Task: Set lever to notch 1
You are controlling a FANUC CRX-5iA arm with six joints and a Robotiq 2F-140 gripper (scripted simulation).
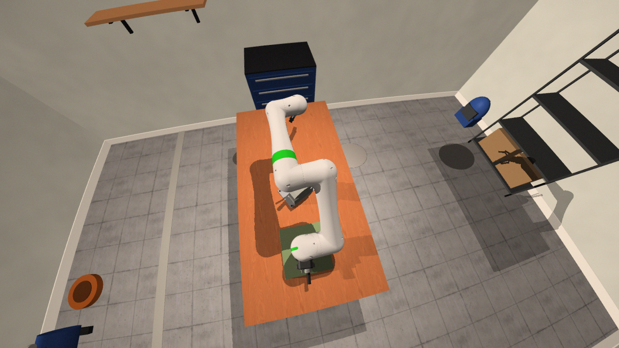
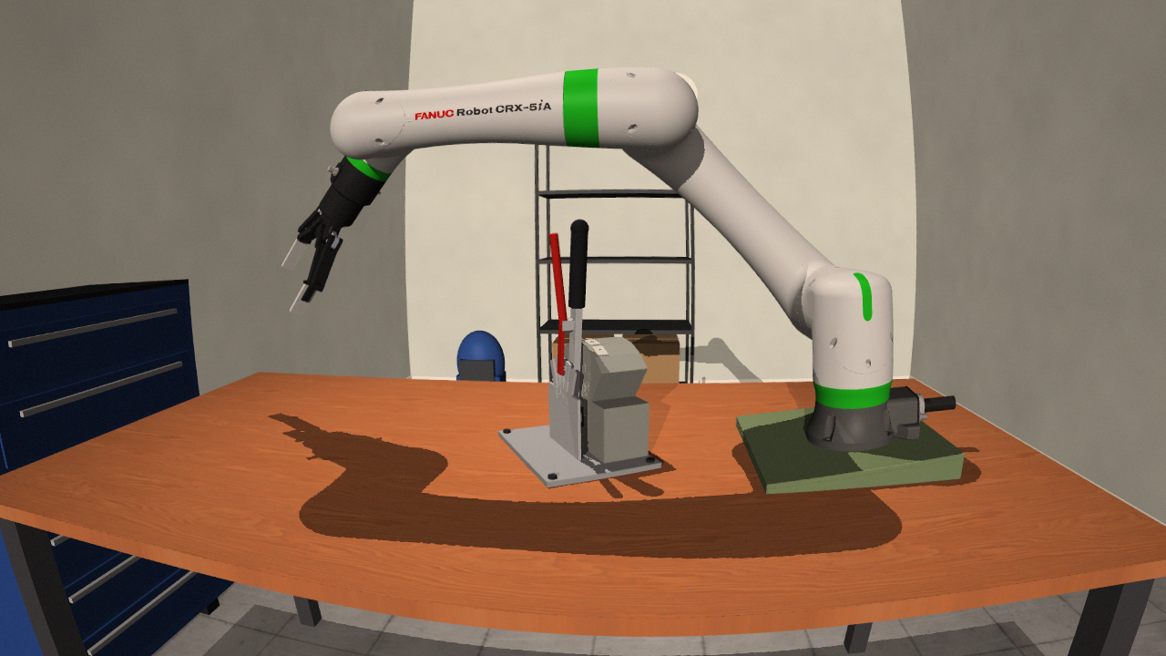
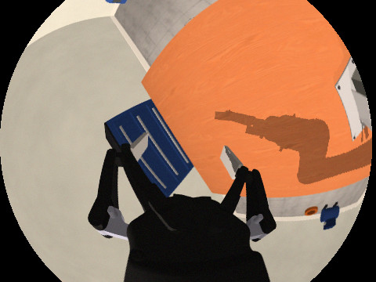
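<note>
Right now my hand is 54 cm past the red bar, 8 cm to the right of it and 6 cm above it.
</note>
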